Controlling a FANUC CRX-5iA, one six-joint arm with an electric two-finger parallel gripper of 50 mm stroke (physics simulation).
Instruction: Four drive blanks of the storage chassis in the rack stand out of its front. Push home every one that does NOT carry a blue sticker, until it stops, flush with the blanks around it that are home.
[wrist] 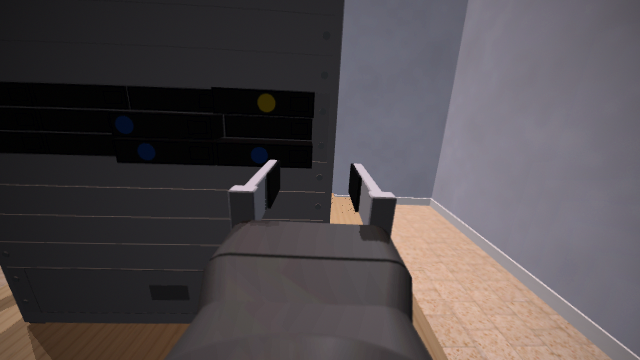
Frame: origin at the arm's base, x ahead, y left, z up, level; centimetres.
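Where they show: gripper, fingertip midpoint: [314, 176].
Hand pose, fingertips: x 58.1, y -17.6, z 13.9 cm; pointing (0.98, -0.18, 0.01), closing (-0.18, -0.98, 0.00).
Note:
After its pixels a point has its place.
The storage chassis in the rack shows three rows of black drive blanks. The blank with a yellow sticker [263, 103] {z 19.0, x 68.7, y -13.5 cm} is at the right end of the top row and stands out of the front. The blank with a blue sticker in the middle row [160, 126] {z 16.2, x 69.9, y -2.5 cm}, a blue-stickered blank at the left in the bottom row [167, 152] {z 13.4, x 69.9, y -2.9 cm} and the blue-stickered blank at the bottom right [265, 154] {z 13.5, x 68.7, y -13.6 cm} also stand out. The plain blank [265, 128] {z 16.1, x 72.2, y -13.5 cm} below the yellow-stickered one sits further back. My gripper [314, 176] {z 13.9, x 58.1, y -17.6 cm} is open and empty, in front of and lower than the bottom row's right end.
The dark rack [165, 65] {z 23.0, x 75.0, y -1.7 cm} fills the left and centre of the view, with its right edge just behind the open fingers. A wooden surface [115, 340] {z -18.0, x 74.1, y 11.0 cm} lies under it. A tiled floor [465, 270] and grey-blue walls [540, 125] are at the right.

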